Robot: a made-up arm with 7 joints.
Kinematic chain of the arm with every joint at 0, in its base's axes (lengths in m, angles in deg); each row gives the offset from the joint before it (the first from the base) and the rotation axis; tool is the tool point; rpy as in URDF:
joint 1: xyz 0 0 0.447 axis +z
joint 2: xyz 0 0 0 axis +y
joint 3: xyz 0 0 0.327 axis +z
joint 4: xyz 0.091 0 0 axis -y
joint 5: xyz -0.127 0 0.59 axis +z
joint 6: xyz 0 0 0 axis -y
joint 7: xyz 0.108 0 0 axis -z
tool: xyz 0 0 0 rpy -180 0 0
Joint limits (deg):
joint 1: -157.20..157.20
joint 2: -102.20..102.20
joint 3: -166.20..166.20
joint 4: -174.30..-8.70
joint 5: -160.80..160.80
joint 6: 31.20..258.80
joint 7: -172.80..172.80
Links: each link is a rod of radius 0.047 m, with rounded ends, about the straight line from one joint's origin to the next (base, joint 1, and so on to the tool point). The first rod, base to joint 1, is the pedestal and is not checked.
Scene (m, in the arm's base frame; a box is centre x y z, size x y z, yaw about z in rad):
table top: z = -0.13
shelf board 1: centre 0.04 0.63 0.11 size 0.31 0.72 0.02 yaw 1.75
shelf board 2: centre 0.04 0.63 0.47 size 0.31 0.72 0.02 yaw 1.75
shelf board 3: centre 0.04 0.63 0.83 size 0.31 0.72 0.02 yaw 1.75
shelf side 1: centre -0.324 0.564 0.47 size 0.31 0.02 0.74 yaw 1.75
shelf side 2: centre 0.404 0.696 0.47 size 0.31 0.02 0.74 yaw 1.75
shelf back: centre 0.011 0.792 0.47 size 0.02 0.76 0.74 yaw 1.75
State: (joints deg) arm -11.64 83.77 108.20 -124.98 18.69 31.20 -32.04
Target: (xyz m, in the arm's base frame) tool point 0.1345 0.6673 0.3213
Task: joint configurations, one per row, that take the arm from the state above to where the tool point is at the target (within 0.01 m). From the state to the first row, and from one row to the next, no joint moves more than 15 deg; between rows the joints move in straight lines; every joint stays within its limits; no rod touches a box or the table.
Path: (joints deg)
1: -24.12 88.38 110.38 -134.28 18.34 31.20 -32.04
2: -36.60 92.98 112.56 -143.58 18.00 31.20 -32.04
3: -49.09 97.59 114.74 -152.88 17.65 31.20 -32.04
4: -61.57 102.20 116.93 -162.18 17.30 31.20 -32.04
5: -68.25 92.55 103.38 -164.60 15.30 31.20 -32.04
6: -74.93 82.90 89.83 -167.02 13.31 31.20 -32.04
7: -81.60 73.24 76.28 -169.45 11.31 31.20 -32.04
8: -69.00 75.66 76.46 -160.85 11.99 32.06 -32.04
9: -56.40 78.08 76.64 -152.26 12.66 32.92 -32.04
10: -43.79 80.50 76.83 -143.66 13.34 33.78 -32.04
11: -31.19 82.92 77.01 -135.07 14.02 34.64 -32.04
12: -18.58 85.34 77.20 -126.47 14.70 35.50 -32.04
13: -5.98 87.77 77.38 -117.88 15.37 36.36 -32.04

